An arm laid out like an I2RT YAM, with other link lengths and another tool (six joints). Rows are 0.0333 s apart.
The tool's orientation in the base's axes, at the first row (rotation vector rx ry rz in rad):
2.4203 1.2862 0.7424
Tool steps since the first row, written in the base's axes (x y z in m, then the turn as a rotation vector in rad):
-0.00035 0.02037 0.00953 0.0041 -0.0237 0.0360
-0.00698 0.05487 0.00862 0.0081 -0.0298 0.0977
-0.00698 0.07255 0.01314 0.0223 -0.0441 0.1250
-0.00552 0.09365 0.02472 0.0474 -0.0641 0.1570
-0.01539 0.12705 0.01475 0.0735 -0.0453 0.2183
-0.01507 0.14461 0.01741 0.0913 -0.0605 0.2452
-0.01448 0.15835 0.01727 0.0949 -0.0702 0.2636
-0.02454 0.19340 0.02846 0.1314 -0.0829 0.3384
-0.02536 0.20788 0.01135 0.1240 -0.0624 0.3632
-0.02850 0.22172 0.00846 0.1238 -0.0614 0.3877
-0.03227 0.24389 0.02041 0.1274 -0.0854 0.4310
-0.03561 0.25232 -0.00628 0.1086 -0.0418 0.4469
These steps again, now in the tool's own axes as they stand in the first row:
0.01966 -0.00689 -0.00847 -0.0070 0.0334 -0.0267
0.04502 -0.03093 -0.01227 0.0084 0.0694 -0.0749
0.06110 -0.03852 -0.01637 0.0113 0.1001 -0.0890
0.08283 -0.04360 -0.02551 0.0159 0.1437 -0.1005
0.10304 -0.07361 -0.02369 0.0622 0.1807 -0.1363
0.11860 -0.08183 -0.02608 0.0659 0.2142 -0.1479
0.13027 -0.08910 -0.02593 0.0650 0.2310 -0.1608
0.15813 -0.10989 -0.04162 0.0940 0.2990 -0.2011
0.16466 -0.12676 -0.02836 0.1150 0.2946 -0.2261
0.17385 -0.13796 -0.02808 0.1231 0.3058 -0.2464
0.19414 -0.14699 -0.04053 0.1179 0.3426 -0.2794
0.19158 -0.16686 -0.02071 0.1502 0.3134 -0.3041

